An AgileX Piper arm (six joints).
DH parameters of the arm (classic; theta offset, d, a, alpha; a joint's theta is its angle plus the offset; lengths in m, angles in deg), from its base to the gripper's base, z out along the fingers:
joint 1: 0 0.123 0 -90
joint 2: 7.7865 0 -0.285 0
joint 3: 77.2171 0 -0.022 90
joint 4: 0 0.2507 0 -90
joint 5: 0 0 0 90
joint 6: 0 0.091 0 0
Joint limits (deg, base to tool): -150..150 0..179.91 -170..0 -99.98..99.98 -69.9..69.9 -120..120
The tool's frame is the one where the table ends.
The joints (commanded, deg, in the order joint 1, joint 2, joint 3, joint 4, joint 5, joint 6), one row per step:
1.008, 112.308, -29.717, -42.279, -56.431, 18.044
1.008, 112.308, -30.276, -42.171, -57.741, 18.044
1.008, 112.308, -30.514, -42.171, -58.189, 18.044
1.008, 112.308, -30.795, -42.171, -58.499, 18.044
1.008, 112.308, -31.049, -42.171, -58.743, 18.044
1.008, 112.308, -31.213, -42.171, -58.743, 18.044
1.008, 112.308, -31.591, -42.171, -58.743, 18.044
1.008, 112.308, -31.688, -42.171, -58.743, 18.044
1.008, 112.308, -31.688, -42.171, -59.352, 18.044
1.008, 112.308, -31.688, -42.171, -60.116, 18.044
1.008, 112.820, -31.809, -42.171, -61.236, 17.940
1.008, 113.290, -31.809, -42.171, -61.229, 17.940
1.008, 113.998, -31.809, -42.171, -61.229, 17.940
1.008, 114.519, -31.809, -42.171, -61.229, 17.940
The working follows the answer.
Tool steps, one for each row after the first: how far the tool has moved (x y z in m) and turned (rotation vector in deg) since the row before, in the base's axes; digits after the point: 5 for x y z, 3 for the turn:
0.00320, 0.00071, 0.00330, 0.909, -1.513, 0.088
0.00127, 0.00028, 0.00125, 0.303, -0.565, 0.068
0.00142, 0.00020, 0.00117, 0.211, -0.507, 0.048
0.00127, 0.00016, 0.00101, 0.167, -0.432, 0.039
0.00077, 0.00001, 0.00043, 0.003, -0.164, 0.000
0.00178, 0.00003, 0.00099, 0.007, -0.378, 0.000
0.00046, 0.00001, 0.00026, 0.002, -0.097, 0.000
0.00015, 0.00034, 0.00090, 0.404, -0.444, 0.102
0.00017, 0.00041, 0.00113, 0.507, -0.557, 0.127
0.00061, 0.00060, -0.00065, 0.660, -0.488, 0.217
-0.00018, -0.00001, -0.00243, -0.013, 0.475, -0.001
-0.00031, -0.00001, -0.00364, -0.012, 0.708, 0.000
-0.00026, 0.00000, -0.00268, -0.009, 0.521, 0.000

Tool pose at each row, in the base's axes (x y z in m, rotation vector in deg; rounded; the steps above come from the unrounded poses):
0.28291, 0.05599, 0.09237, -30.058, 112.420, 30.594
0.28611, 0.05670, 0.09567, -29.839, 110.641, 30.974
0.28738, 0.05698, 0.09692, -29.814, 109.984, 31.101
0.28880, 0.05718, 0.09809, -29.817, 109.419, 31.150
0.29007, 0.05734, 0.09910, -29.826, 108.942, 31.177
0.29084, 0.05735, 0.09953, -29.854, 108.785, 31.122
0.29262, 0.05738, 0.10052, -29.919, 108.424, 30.995
0.29307, 0.05739, 0.10077, -29.935, 108.331, 30.962
0.29322, 0.05773, 0.10167, -29.850, 107.747, 31.243
0.29339, 0.05814, 0.10279, -29.744, 107.014, 31.592
0.29400, 0.05874, 0.10214, -29.608, 106.274, 32.162
0.29382, 0.05873, 0.09971, -29.523, 106.729, 32.317
0.29351, 0.05872, 0.09607, -29.391, 107.405, 32.555
0.29326, 0.05872, 0.09339, -29.294, 107.902, 32.730

